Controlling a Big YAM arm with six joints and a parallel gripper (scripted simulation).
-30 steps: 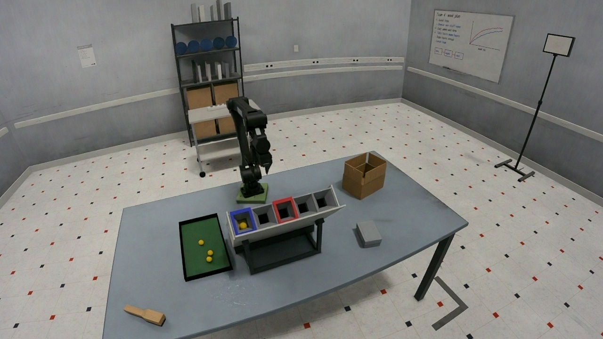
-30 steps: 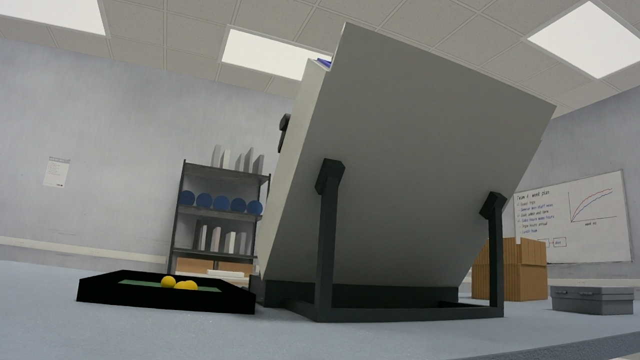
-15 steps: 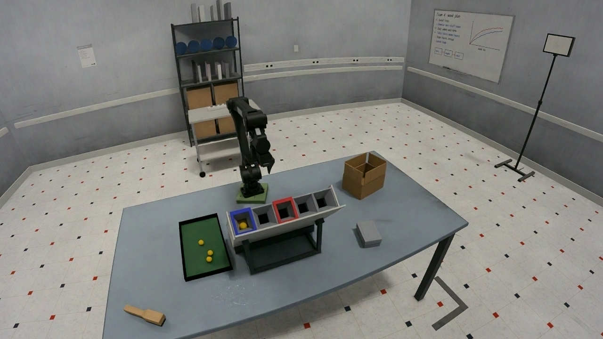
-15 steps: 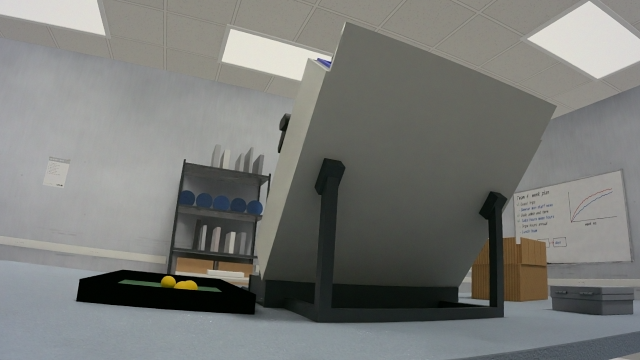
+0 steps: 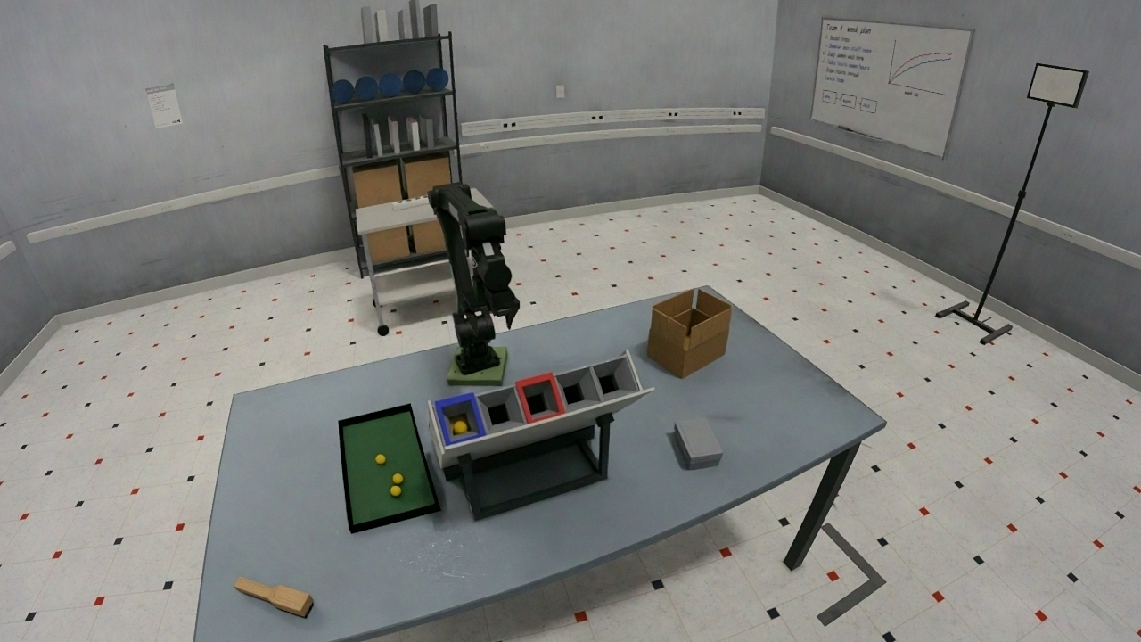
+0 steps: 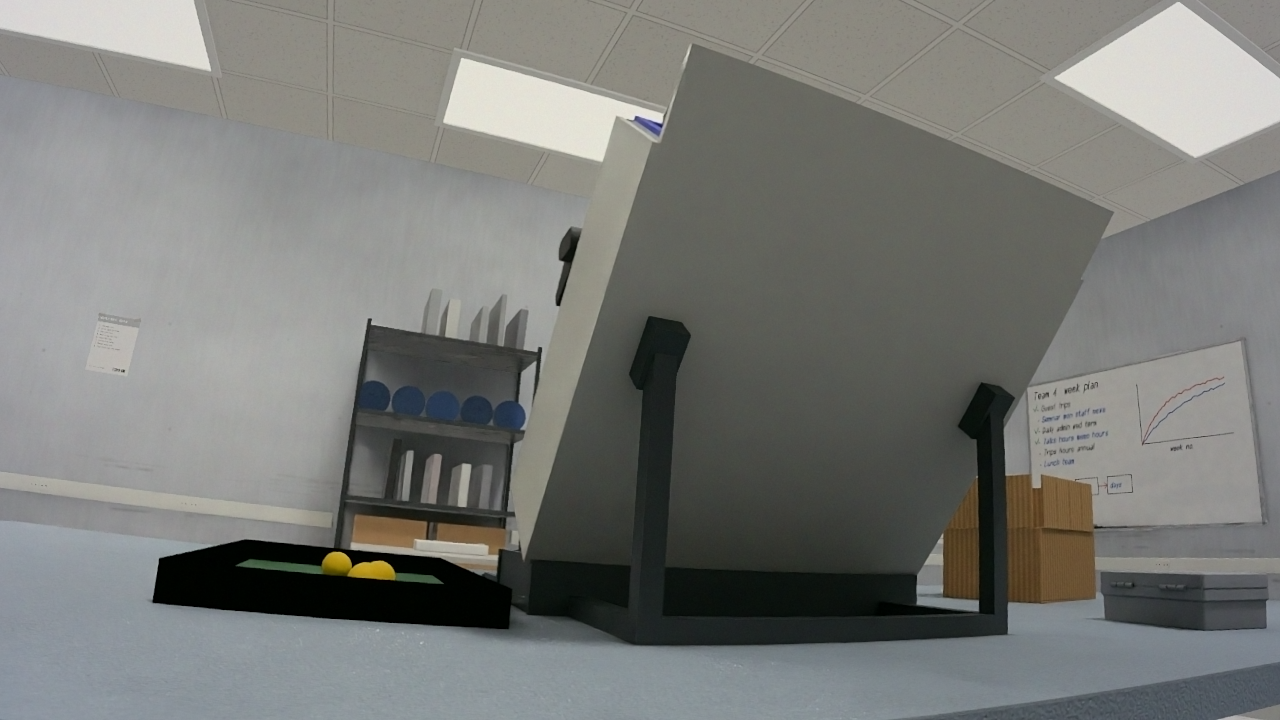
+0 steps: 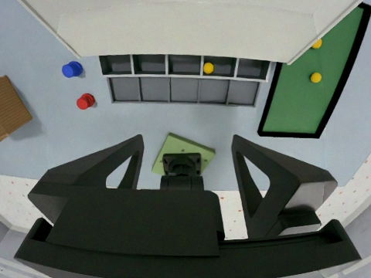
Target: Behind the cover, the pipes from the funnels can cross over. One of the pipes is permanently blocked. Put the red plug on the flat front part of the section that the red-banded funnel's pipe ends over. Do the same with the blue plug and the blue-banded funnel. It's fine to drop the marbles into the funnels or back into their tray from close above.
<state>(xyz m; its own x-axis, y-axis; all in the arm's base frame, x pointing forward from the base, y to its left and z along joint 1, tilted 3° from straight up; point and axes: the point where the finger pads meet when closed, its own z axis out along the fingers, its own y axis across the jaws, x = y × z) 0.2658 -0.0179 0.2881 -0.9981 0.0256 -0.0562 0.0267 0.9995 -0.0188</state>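
My gripper is now 32 cm to the left of the green tray and 30 cm above it. Also, from my hand: blue band (28 cm ahead, 16 cm to the right, 2 cm above); then cover (14 cm ahead, 10 cm below); then red band (29 cm ahead, 1 cm to the right, 2 cm above).
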